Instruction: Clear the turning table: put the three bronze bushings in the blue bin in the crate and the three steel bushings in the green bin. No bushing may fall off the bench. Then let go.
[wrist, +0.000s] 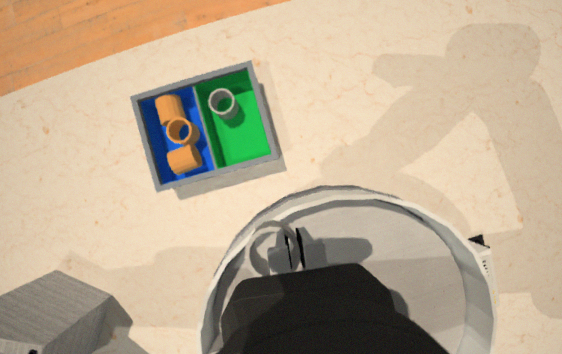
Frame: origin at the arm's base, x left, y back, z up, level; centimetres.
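Where they show: gripper, fingertip midpoint: (292, 241).
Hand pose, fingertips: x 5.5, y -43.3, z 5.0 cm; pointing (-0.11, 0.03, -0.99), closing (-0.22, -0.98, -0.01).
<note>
After its pixels a point has its place.
My gripper (292, 241) @[x 5.5, y -43.3, z 5.0 cm] is shut on the wall of a grey steel bushing (254, 252) @[x 6.0, y -40.2, z 5.8 cm], which hangs upright, open end up, above the left part of the round turning table (430, 250) @[x -8.3, y -61.7, z -9.5 cm]. Another steel bushing (233, 108) @[x 22.2, y -41.2, z -10.9 cm] stands upright in the back of the green bin (245, 137) @[x 18.1, y -41.1, z -14.2 cm] of the crate (273, 131) @[x 16.7, y -45.2, z -9.8 cm]. Three bronze bushings are in the blue bin (154, 142) @[x 22.0, y -27.9, z -11.4 cm]: one (169, 109) @[x 25.4, y -32.3, z -10.4 cm] lies at the back, one (192, 136) @[x 20.6, y -33.9, z -11.3 cm] is tilted in the middle, one (184, 160) @[x 17.5, y -31.7, z -10.4 cm] lies at the front. The third steel bushing does not show; the black gripper body hides part of the table.
The turning table has a raised pale rim (472, 280) @[x -14.4, y -65.7, z -7.6 cm]. The crate stands on the bench (325, 60) @[x 25.6, y -58.0, z -14.8 cm] beyond its upper left side. A grey block (55, 305) @[x 4.0, y -5.0, z -7.9 cm] is at the lower left. A small white device (486, 260) @[x -13.3, y -69.7, z -8.9 cm] touches the rim's right side. The bench edge runs across the upper left.
</note>
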